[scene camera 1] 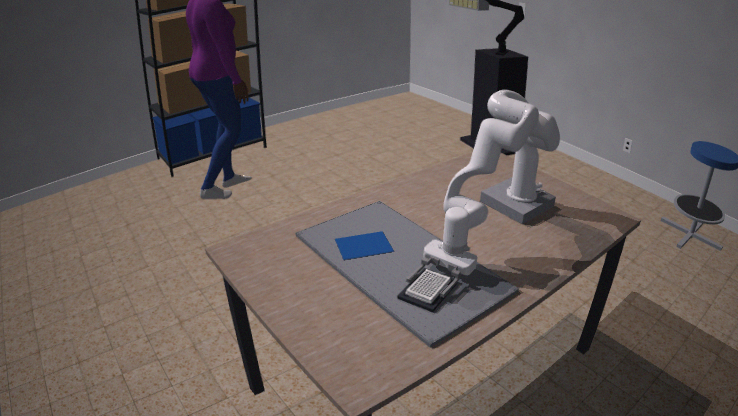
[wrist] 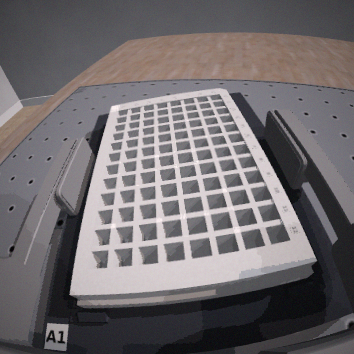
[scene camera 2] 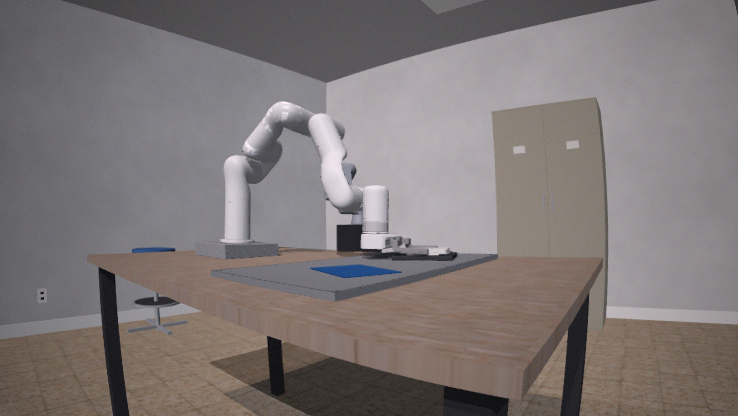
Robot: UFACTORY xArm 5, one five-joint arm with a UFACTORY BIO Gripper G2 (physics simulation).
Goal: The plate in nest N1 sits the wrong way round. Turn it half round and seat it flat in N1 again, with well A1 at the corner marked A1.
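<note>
The white multiwell plate (scene camera 1: 428, 285) (scene camera 2: 439, 251) (wrist: 172, 280) lies in the black nest (scene camera 1: 419, 304) (scene camera 2: 423, 256) (wrist: 200, 322). In the wrist view the label A1 (wrist: 56, 336) is at the nest's near left corner. The plate's small numbers run down its right edge, with 12 at the near end, so its well A1 end is at the far side, away from that label. My gripper (scene camera 1: 432, 281) (wrist: 180, 167) is open, partly narrowed and low over the nest. One finger pad stands beside each long side of the plate, with a visible gap on both sides.
The nest stands on a grey perforated board (scene camera 1: 361, 219) (scene camera 2: 268, 273) (wrist: 320, 115) on the wooden table (scene camera 1: 279, 268) (scene camera 2: 465, 304). A flat blue rectangle (scene camera 1: 364, 245) (scene camera 2: 355, 270) lies on the board. A person (scene camera 1: 212, 51) stands beyond the table near a shelf unit.
</note>
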